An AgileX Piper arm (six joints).
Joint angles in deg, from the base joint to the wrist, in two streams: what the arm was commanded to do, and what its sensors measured. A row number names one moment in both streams.
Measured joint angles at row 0:
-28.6, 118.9, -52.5, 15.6, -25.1, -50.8
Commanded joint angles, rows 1 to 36:
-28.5, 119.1, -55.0, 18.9, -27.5, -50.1
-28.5, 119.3, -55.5, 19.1, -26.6, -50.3
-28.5, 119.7, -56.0, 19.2, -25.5, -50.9
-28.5, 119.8, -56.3, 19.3, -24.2, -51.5
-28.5, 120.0, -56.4, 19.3, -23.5, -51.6
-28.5, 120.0, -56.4, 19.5, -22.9, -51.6
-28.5, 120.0, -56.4, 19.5, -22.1, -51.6
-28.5, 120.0, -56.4, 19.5, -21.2, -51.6
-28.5, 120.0, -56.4, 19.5, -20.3, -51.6
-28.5, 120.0, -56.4, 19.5, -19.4, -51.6
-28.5, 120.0, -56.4, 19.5, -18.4, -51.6
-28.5, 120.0, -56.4, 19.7, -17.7, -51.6
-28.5, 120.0, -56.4, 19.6, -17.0, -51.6
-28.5, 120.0, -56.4, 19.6, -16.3, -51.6
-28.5, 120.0, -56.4, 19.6, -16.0, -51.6
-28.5, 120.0, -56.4, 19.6, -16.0, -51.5
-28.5, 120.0, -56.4, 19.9, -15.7, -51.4
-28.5, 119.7, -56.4, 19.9, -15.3, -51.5
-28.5, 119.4, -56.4, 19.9, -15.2, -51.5
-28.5, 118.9, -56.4, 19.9, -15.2, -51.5
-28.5, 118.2, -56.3, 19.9, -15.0, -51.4
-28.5, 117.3, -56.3, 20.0, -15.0, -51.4
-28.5, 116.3, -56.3, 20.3, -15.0, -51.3
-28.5, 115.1, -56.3, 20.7, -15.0, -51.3
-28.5, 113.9, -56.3, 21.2, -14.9, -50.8
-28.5, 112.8, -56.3, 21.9, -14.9, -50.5
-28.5, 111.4, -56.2, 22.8, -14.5, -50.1
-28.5, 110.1, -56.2, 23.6, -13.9, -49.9
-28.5, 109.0, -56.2, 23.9, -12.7, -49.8
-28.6, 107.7, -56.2, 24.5, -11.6, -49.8
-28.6, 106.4, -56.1, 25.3, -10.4, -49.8
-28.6, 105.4, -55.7, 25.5, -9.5, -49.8
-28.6, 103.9, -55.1, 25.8, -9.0, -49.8
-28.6, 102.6, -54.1, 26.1, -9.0, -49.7
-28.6, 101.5, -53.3, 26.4, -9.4, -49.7
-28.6, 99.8, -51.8, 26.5, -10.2, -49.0
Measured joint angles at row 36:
-28.6, 104.6, -55.2, 25.3, -10.5, -50.0
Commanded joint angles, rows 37 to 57:
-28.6, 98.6, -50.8, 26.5, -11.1, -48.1
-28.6, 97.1, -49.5, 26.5, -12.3, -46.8
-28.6, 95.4, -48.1, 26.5, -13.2, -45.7
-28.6, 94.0, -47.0, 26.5, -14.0, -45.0
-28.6, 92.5, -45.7, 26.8, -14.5, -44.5
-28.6, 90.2, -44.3, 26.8, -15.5, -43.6
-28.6, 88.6, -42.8, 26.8, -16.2, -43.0
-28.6, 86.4, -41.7, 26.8, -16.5, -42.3
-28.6, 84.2, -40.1, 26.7, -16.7, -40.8
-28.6, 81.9, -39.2, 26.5, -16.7, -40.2
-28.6, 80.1, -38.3, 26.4, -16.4, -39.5
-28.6, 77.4, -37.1, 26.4, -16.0, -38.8
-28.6, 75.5, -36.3, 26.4, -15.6, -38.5
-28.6, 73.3, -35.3, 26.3, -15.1, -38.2
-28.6, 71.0, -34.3, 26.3, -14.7, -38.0
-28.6, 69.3, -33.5, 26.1, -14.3, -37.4
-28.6, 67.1, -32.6, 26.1, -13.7, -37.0
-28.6, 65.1, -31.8, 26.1, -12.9, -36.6
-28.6, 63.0, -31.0, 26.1, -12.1, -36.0
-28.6, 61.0, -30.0, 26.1, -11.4, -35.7
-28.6, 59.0, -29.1, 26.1, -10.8, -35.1
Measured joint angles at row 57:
-28.6, 65.8, -32.3, 26.5, -13.5, -37.2
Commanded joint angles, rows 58 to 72:
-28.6, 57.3, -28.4, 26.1, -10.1, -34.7
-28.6, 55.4, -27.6, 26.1, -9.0, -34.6
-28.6, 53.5, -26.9, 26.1, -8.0, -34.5
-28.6, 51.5, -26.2, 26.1, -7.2, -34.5
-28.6, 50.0, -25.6, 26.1, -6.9, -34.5
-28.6, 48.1, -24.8, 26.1, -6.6, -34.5
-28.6, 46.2, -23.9, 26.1, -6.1, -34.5
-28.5, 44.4, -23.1, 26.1, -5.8, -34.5
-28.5, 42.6, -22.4, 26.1, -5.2, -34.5
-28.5, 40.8, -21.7, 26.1, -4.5, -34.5
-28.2, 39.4, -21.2, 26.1, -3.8, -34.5
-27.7, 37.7, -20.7, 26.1, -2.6, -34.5
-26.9, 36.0, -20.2, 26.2, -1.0, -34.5
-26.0, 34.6, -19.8, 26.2, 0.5, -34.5
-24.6, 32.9, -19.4, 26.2, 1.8, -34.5
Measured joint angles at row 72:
-27.7, 38.7, -21.2, 26.5, -3.2, -34.9
